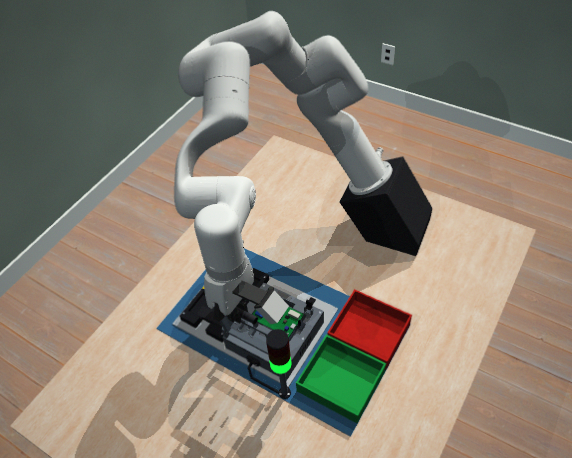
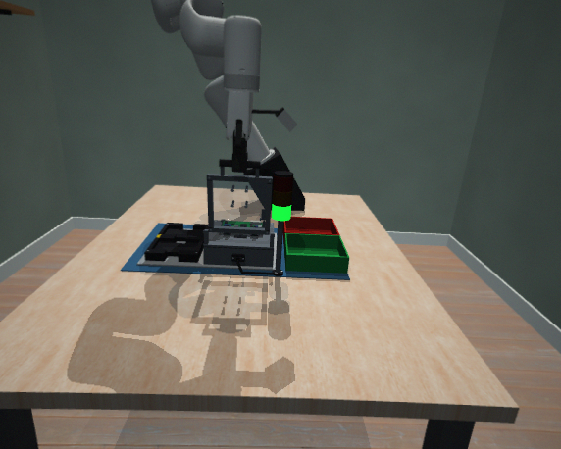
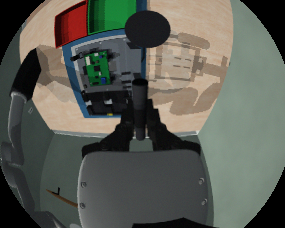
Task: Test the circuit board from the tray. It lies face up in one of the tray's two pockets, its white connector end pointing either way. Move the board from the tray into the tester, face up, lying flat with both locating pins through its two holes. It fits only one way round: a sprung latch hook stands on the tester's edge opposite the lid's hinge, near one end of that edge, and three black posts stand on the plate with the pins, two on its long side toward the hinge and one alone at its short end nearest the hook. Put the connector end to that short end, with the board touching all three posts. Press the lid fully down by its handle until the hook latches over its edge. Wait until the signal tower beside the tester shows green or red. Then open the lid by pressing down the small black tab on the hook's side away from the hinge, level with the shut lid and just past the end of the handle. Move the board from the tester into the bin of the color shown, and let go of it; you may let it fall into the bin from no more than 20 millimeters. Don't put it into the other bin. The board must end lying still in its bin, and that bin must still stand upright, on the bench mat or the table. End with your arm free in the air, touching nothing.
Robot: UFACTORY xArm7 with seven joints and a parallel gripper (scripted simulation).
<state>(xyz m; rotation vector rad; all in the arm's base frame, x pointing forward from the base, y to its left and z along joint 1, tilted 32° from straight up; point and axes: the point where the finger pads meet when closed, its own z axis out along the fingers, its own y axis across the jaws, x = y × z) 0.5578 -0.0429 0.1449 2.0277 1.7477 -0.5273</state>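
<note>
My gripper is now 130 mm past the green circuit board, 20 mm to the right of it and 200 mm above it. The rest, counted from my hand: clear lid (10 mm behind, 90 mm below); tester plate (120 mm behind, 20 mm to the left, 200 mm below); green bin (50 mm behind, 210 mm to the left, 260 mm below).
</note>
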